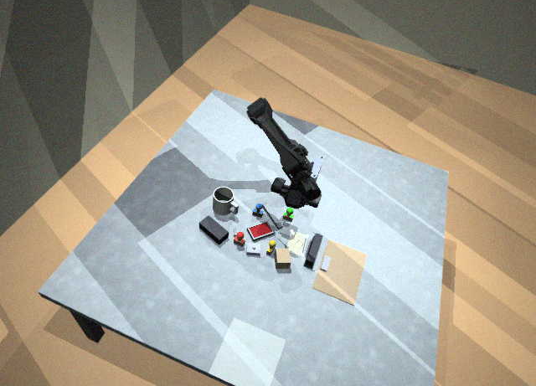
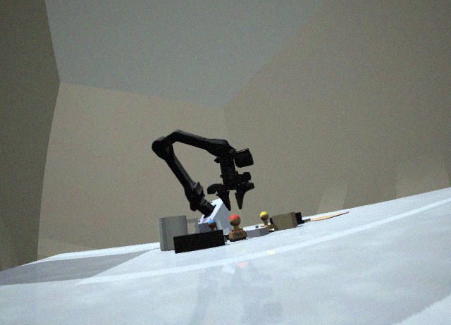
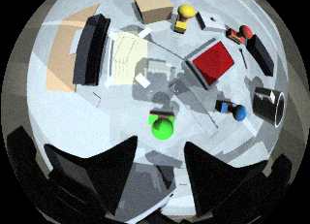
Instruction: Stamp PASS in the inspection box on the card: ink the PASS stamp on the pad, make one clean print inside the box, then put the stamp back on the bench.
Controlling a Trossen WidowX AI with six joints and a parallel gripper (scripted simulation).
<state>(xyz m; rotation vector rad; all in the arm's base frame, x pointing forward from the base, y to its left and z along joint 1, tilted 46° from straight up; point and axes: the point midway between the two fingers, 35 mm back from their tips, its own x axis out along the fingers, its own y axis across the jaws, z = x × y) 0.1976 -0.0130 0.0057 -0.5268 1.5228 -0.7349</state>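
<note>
Now: gripper tip 7 cm above the green-knobbed stamp. Also, from my gripper tip: blue-knobbed stamp: 2 cm ahead, 13 cm to the right, 7 cm below; then red ink pad: 10 cm ahead, 9 cm to the right, 9 cm below; then cream card: 10 cm ahead, 6 cm to the left, 9 cm below.
</note>
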